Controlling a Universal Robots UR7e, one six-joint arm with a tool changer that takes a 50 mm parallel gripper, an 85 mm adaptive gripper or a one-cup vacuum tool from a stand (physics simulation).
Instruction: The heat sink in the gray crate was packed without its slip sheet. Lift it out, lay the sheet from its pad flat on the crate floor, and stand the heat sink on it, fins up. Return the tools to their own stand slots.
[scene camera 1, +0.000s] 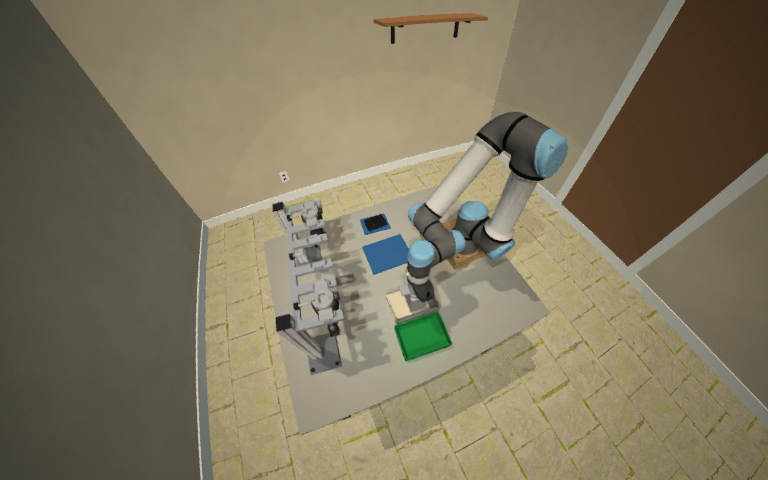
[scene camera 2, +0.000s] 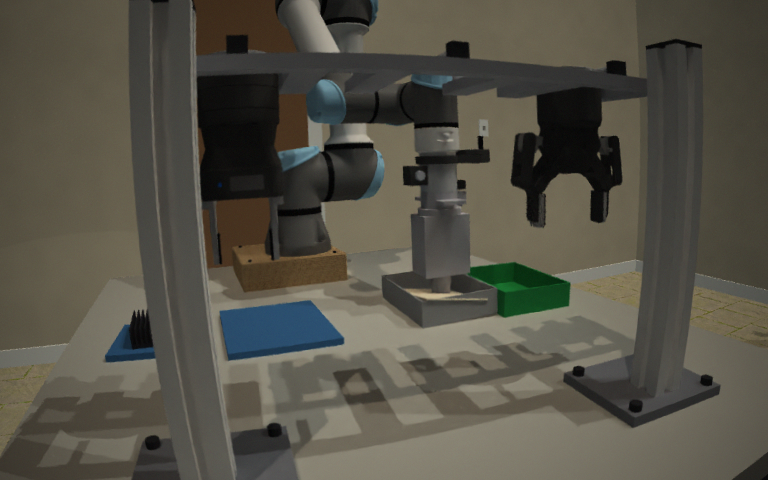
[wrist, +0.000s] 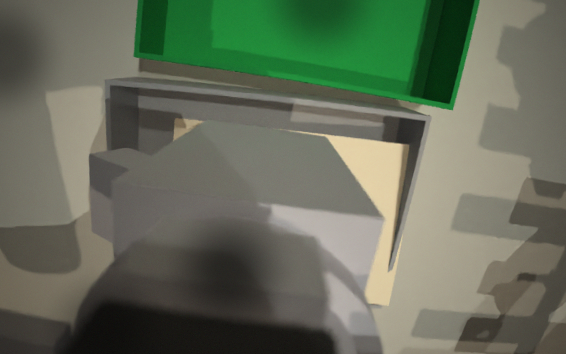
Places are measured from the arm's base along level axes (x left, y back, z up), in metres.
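Pixels of known places: arm's base, origin of the base link: (scene camera 2: 298, 250).
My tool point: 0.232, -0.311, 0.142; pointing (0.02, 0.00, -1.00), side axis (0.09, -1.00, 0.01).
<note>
Ahead of a thing's pixels: the offset from my tool point to its top centre, as dx, dy, dz. "*": to the spot under its first point.
The arm carries the one-cup vacuum tool @[+0.003, +0.010, +0.004] (scene camera 1: 419, 301) (scene camera 2: 441, 284) (wrist: 250, 165). Its cup is down inside the gray crate @[-0.007, -0.003, -0.154] (scene camera 2: 453, 312) (wrist: 250, 95), against the cream slip sheet @[-0.014, -0.020, -0.153] (scene camera 1: 399, 304) (scene camera 2: 464, 296) (wrist: 375, 165), which I take as held by the cup. The sheet sits askew: one edge shows at the crate's wall height and on the outer side of a side wall, so it is not flat on the floor. The cup's contact is hidden in the wrist view. The black heat sink @[-0.480, -0.069, -0.162] (scene camera 1: 374, 221) (scene camera 2: 141, 329) stands fins up on the small blue pad @[* -0.451, -0.127, -0.191] (scene camera 1: 365, 230) (scene camera 2: 118, 349).
The green crate @[+0.138, -0.002, -0.159] (scene camera 1: 423, 337) (scene camera 2: 535, 297) (wrist: 300, 65) stands close beside the gray crate. The larger blue pad @[* -0.280, -0.054, -0.192] (scene camera 1: 386, 254) (scene camera 2: 277, 328) is bare. The tool stand (scene camera 2: 368, 62) holds the parallel gripper (scene camera 2: 240, 135) and adaptive gripper (scene camera 2: 569, 130). Its posts rise from the table.
</note>
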